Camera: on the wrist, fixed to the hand. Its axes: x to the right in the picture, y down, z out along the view.
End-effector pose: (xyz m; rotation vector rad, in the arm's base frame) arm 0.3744 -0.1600 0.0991 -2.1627 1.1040 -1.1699
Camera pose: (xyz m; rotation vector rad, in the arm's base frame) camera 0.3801 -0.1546 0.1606 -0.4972 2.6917 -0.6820
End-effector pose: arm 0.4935 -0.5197 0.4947 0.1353 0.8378 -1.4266
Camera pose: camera 0.4361 -0.5350 0.4771 0.6684 1.1036 0.3133
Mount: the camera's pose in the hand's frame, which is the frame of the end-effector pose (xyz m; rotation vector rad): 0.0273 -0.0477 -0.0286 -0.4932 0.5859 1.5509
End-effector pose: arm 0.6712 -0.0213 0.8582 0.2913 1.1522 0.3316
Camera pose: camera 0.6599 -0.0524 0.8058 0.6333 1.1439 2.1355
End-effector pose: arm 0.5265 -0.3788 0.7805 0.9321 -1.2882 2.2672
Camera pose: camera 0.5253 -0.3299 0.8185 0.9443 1.7773 -1.7368
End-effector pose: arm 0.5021 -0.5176 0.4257 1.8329 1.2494 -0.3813
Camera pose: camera 0.4671 -0.4726 0.4015 1.9214 -0.0810 1.2388
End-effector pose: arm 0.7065 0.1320 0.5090 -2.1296 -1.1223 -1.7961
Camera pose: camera 0.6550 0.1626 0.5249 -1.4570 0.9842 -1.5298
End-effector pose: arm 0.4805 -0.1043 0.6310 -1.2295 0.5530 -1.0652
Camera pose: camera 0.4522 -0.1406 0.6725 -0.4847 1.8783 0.1278
